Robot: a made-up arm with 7 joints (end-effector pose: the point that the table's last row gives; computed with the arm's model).
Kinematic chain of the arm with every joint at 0, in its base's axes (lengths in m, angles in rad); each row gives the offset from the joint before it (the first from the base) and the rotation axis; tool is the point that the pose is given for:
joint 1: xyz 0 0 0.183 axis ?
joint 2: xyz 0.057 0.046 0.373 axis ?
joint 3: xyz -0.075 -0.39 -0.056 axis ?
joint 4: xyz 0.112 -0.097 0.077 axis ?
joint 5: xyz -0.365 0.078 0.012 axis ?
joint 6: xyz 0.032 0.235 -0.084 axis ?
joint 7: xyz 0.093 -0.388 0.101 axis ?
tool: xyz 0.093 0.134 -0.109
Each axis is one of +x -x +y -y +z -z.
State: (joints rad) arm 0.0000 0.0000 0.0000 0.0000 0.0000 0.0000 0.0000
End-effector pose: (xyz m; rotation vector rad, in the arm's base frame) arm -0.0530 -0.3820 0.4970 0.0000 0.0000 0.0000
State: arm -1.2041 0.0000 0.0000 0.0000 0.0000 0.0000 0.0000
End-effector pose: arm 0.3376 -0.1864 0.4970 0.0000 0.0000 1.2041
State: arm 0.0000 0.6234 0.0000 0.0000 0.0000 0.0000 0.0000
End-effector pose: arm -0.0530 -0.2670 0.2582 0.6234 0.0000 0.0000
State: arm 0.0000 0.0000 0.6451 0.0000 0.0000 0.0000 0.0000
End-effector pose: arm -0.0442 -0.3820 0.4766 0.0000 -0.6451 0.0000
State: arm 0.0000 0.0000 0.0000 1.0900 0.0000 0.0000 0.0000
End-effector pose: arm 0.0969 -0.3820 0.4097 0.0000 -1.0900 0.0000
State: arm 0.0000 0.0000 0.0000 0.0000 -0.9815 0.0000 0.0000
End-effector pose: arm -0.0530 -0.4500 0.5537 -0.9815 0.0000 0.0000
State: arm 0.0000 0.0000 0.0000 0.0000 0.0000 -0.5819 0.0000
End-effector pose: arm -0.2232 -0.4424 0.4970 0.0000 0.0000 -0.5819
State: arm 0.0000 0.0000 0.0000 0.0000 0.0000 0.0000 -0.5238
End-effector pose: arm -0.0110 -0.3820 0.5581 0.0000 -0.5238 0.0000
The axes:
joint 1: -z
joint 2: +x
joint 3: -y
joint 4: -y
joint 5: +x
joint 6: +z
joint 7: +y

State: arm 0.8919 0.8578 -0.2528 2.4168 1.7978 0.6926 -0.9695
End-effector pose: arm -0.1807 -0.0770 0.1208 0.0874 2.2781 -1.2211
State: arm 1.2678 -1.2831 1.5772 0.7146 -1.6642 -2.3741 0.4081
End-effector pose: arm -0.1347 -0.5970 1.0342 0.3637 -3.0698 0.0878
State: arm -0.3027 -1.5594 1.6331 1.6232 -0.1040 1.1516 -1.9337
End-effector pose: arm -0.0430 -0.0389 0.6714 -0.4962 0.0182 -1.0316
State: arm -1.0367 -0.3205 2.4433 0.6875 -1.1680 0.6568 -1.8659
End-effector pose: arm 0.0865 -0.1784 0.6444 0.2766 1.8655 0.7047
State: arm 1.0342 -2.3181 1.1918 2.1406 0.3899 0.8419 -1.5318
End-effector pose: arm 0.1105 0.0715 0.8127 -1.7210 0.4838 -2.3275
